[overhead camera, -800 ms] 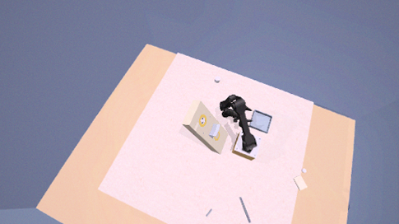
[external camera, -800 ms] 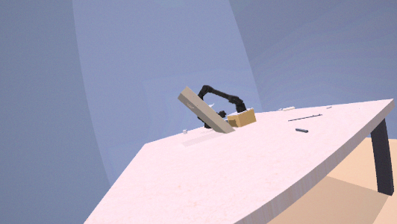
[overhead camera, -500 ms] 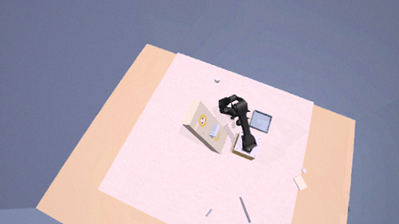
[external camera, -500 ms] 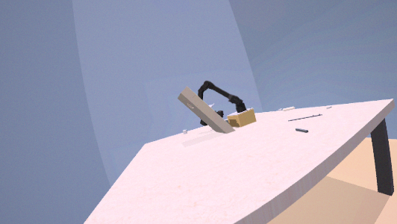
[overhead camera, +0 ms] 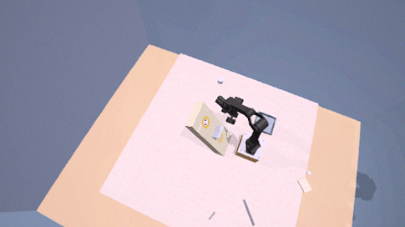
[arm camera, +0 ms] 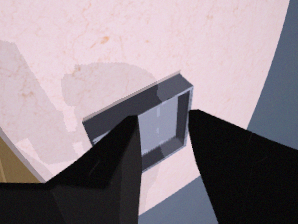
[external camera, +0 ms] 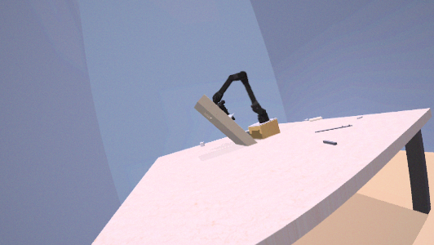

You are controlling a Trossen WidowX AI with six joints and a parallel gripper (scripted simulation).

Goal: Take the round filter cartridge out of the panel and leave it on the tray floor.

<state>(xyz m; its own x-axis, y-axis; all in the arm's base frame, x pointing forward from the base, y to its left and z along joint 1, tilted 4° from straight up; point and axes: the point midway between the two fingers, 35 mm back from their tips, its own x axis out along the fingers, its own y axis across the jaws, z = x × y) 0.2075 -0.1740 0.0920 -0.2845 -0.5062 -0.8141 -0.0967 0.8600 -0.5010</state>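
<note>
Now: gripper tip 250 mm to the right of the round pale filter cartridge, 160 mm short of it and 120 mm below it. Round my gripper tip: beige block 660 mm behind, 190 mm to the left, 150 mm below; then short dark piece 690 mm to the left, 180 mm behind, 150 mm below; then grey-blue tray 210 mm behind, 140 mm below, 100 mm to the right.
</note>
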